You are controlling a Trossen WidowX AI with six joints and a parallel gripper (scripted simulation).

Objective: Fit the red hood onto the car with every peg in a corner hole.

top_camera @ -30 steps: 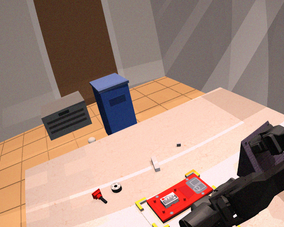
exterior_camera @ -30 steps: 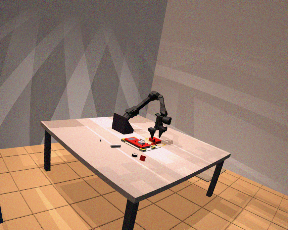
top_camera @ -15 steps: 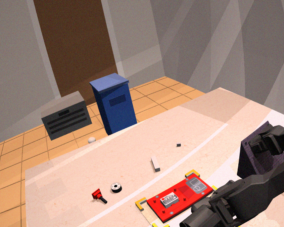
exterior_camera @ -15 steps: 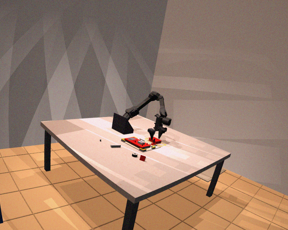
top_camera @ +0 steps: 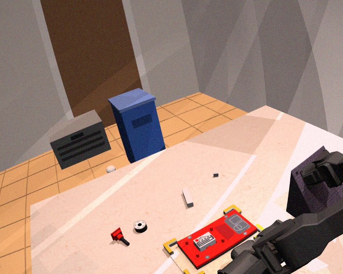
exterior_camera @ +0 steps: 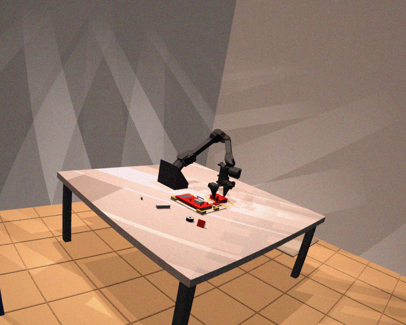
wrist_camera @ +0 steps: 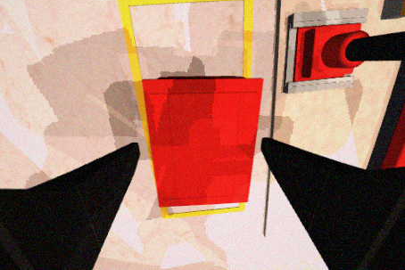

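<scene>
The red hood is right at my gripper tip. Round my gripper tip: white bar 5 cm behind, 42 cm to the right, 1 cm below; then black-and-white wheel 14 cm ahead, 40 cm to the right, 1 cm below; then grey engine block 2 cm ahead, 21 cm to the right, 1 cm above.
</scene>
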